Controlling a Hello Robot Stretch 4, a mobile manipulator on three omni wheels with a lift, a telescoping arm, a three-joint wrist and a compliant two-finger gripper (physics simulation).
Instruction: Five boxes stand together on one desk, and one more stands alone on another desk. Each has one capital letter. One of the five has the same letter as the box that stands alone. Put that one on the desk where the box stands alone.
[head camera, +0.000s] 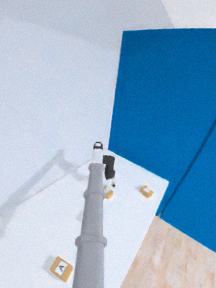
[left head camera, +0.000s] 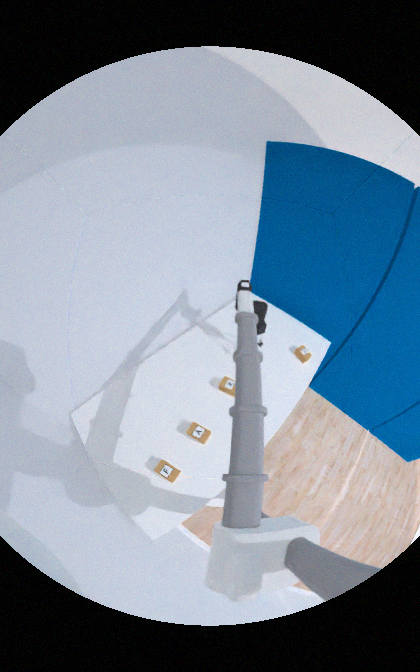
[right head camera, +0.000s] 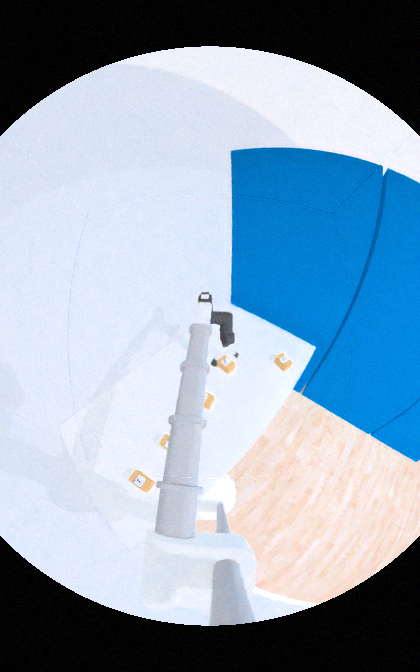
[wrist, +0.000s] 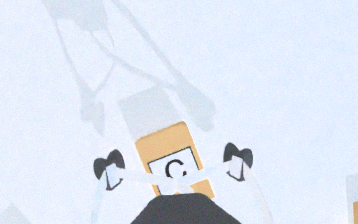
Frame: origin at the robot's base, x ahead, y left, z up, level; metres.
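Where they show: gripper, fingertip midpoint: (head camera: 106, 190) (wrist: 173, 159).
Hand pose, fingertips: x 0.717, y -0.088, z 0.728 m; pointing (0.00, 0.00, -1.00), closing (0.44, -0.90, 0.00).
Note:
Each offset is from my fingertips to the top centre of the thing. "spot": to the spot under its first point. Level surfaces: height alone.
The box with the letter C @(0.009 m back, 0.005 m right, 0.015 m up) (head camera: 109, 193) (right head camera: 227, 366) (wrist: 165, 142) stands on the white desk @(0.036 m down) (head camera: 135, 230) (left head camera: 165, 405) (right head camera: 135, 415). My gripper (right head camera: 225, 358) (wrist: 173, 159) is open, with one fingertip at each side of the C box in the wrist view and gaps between. Its shadow falls apart from the fingertips. A box with A @(0.472 m back, 0.221 m left, 0.015 m up) (head camera: 61, 269) (left head camera: 198, 433) and a box with F (left head camera: 167, 471) (right head camera: 141, 480) stand farther along. A box (left head camera: 227, 386) (right head camera: 209, 400) and another near the corner @(spot: 0.009 m back, 0.327 m right, 0.012 m up) (head camera: 146, 191) (left head camera: 302, 354) (right head camera: 283, 362) have letters I cannot read surely. The lone box does not show.
My telescoping arm (head camera: 91, 225) (left head camera: 246, 385) (right head camera: 189, 400) stretches over the desk and hides parts of it. A blue panel (head camera: 160, 100) (left head camera: 310, 240) (right head camera: 285, 240) stands behind the desk's far edge. Wooden floor (left head camera: 320, 450) (right head camera: 310, 475) lies to the right. Part of another box @(spot: 0.018 m ahead, 0.297 m right, 0.029 m down) (wrist: 356, 212) shows at the wrist view's right edge.

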